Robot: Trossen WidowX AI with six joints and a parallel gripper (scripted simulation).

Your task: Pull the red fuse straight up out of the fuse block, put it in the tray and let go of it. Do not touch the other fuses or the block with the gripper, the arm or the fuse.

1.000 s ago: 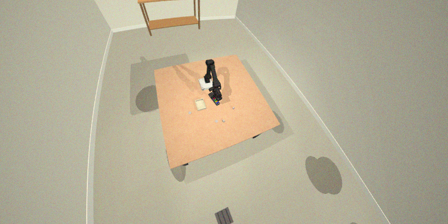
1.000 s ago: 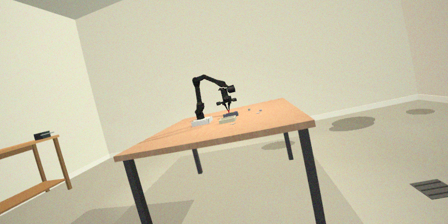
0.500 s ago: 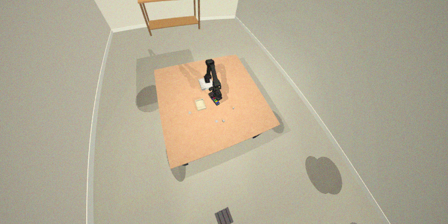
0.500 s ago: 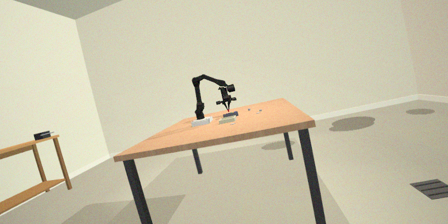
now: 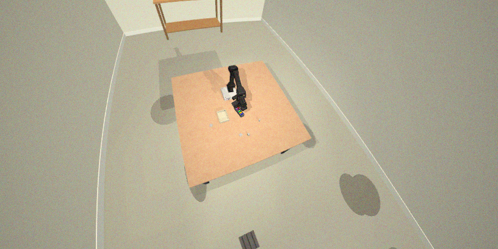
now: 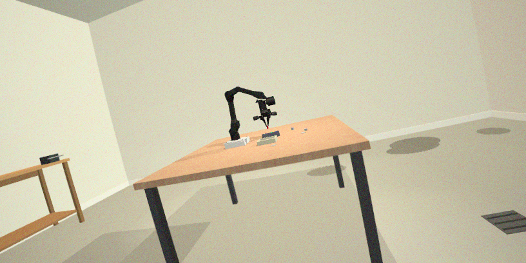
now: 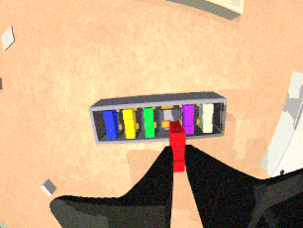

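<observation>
The tray lies 3 cm ahead of my gripper tip, 18 cm to the right of it and 9 cm below it. Round my gripper tip: red fuse 1 cm below.
</observation>
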